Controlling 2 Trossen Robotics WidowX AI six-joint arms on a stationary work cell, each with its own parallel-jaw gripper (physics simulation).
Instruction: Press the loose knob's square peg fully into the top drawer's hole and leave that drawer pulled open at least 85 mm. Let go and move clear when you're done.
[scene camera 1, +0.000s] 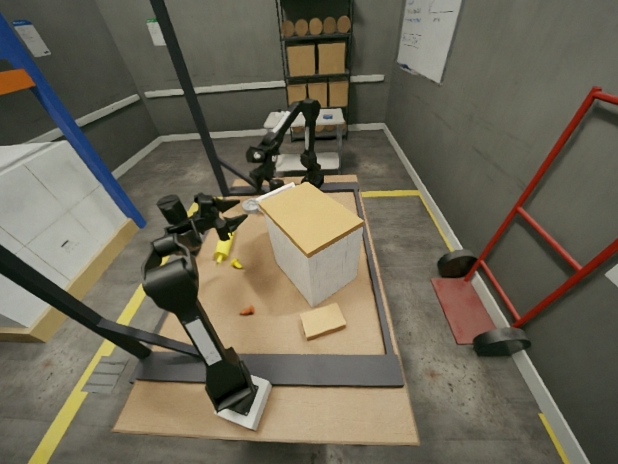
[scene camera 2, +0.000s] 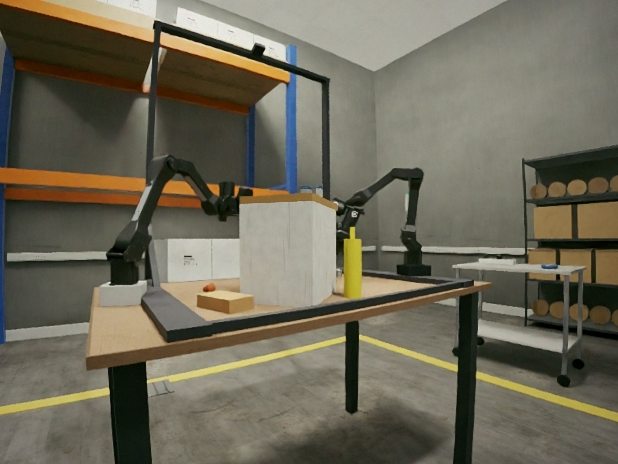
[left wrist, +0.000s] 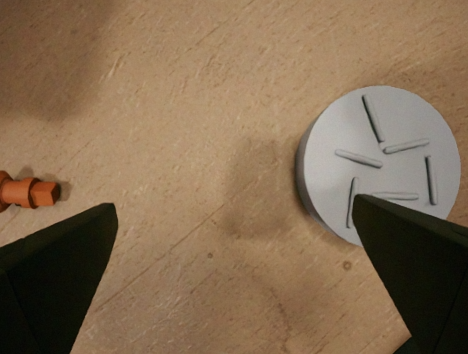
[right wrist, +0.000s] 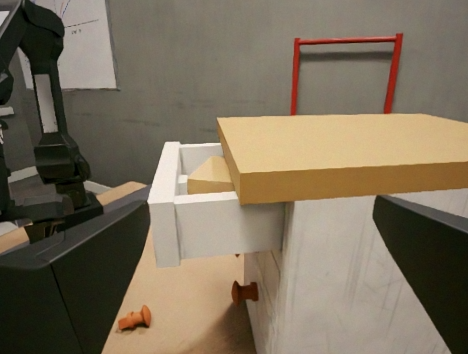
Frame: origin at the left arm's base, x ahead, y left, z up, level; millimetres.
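Seen in the pictures: left gripper, fingertip midpoint: (left wrist: 236, 210); right gripper, fingertip midpoint: (scene camera 1: 243, 207) (right wrist: 262, 208); left arm's base, origin of the base link: (scene camera 1: 312, 178) (scene camera 2: 413, 265) (right wrist: 74, 204); right arm's base, origin of the base link: (scene camera 1: 242, 396) (scene camera 2: 124, 283).
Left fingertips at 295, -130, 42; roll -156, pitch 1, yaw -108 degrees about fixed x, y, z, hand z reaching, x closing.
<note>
Offsets run from my left fingertips to a thing's middle, as dx, dy, dz. "spot": to the spot under its first point.
The white cabinet {+241, +341, +39} (scene camera 1: 316, 270) (scene camera 2: 277, 250) (right wrist: 345, 280) stands on the table. Its top drawer {spot: +146, +180, +153} (scene camera 1: 277, 192) (right wrist: 215, 227) is pulled out, with a tan block inside; its hole does not show. The loose orange-brown knob {+55, +137, -89} (left wrist: 17, 192) (right wrist: 135, 318) lies on its side on the table on the drawer side, its square peg visible. My left gripper (left wrist: 236, 210) is open and empty above the table, to the right of the knob in its wrist view. My right gripper (scene camera 1: 242, 210) (right wrist: 262, 208) is open and empty, facing the drawer's side from a distance.
A ridged grey disc {-12, -97, -84} (scene camera 1: 251, 205) (left wrist: 382, 165) lies near the left gripper. A yellow bottle {+85, +407, +0} (scene camera 2: 352, 267) stands right of the cabinet. Another yellow bottle {+276, -52, -74} (scene camera 1: 223, 247), a small orange piece {+496, +213, -89} (scene camera 1: 247, 310) (scene camera 2: 209, 287) and a tan block {+440, +461, -85} (scene camera 1: 322, 321) (scene camera 2: 225, 301) are on the table.
</note>
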